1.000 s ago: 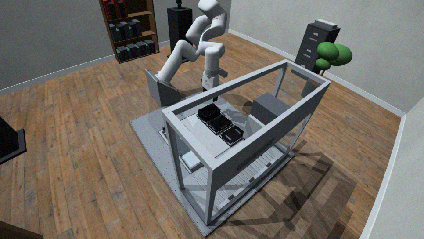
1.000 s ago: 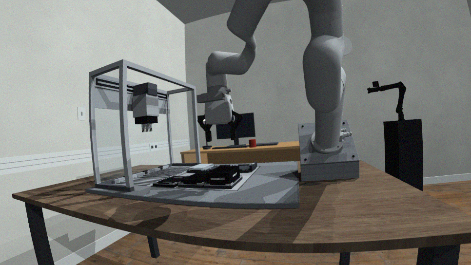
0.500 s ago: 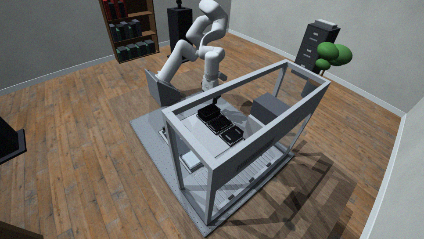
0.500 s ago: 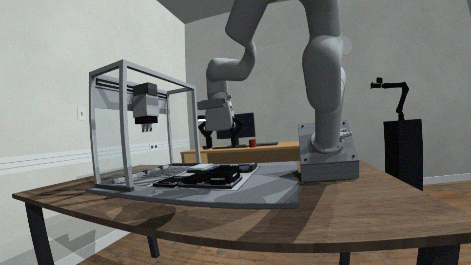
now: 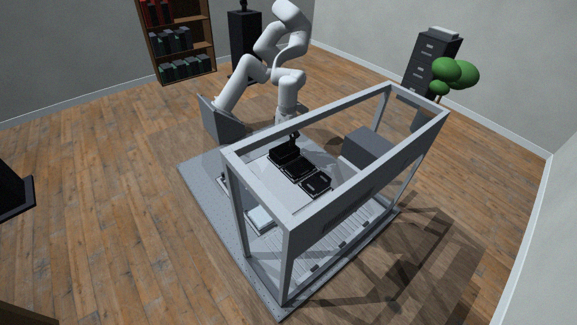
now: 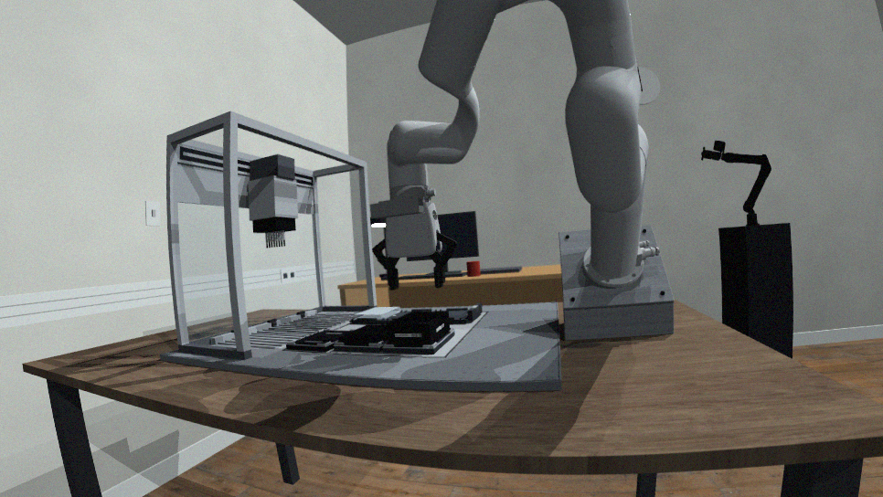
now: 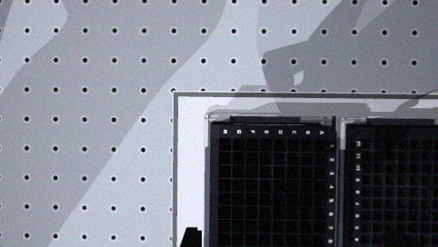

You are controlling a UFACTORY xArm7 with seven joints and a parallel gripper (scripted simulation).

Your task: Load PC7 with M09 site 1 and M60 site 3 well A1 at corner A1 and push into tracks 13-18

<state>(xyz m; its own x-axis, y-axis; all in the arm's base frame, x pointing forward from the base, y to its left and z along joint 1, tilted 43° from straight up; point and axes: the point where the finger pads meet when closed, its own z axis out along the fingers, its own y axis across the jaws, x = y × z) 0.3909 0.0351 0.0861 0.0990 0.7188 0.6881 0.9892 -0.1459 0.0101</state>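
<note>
The deep-well block M09 is 9 cm below my hand. Also, from my hand: nest S1: 11 cm below; then nest S3: 22 cm ahead, 11 cm below, 1 cm to the right; then plate M06: 11 cm ahead, 10 cm below, 1 cm to the right.
</note>
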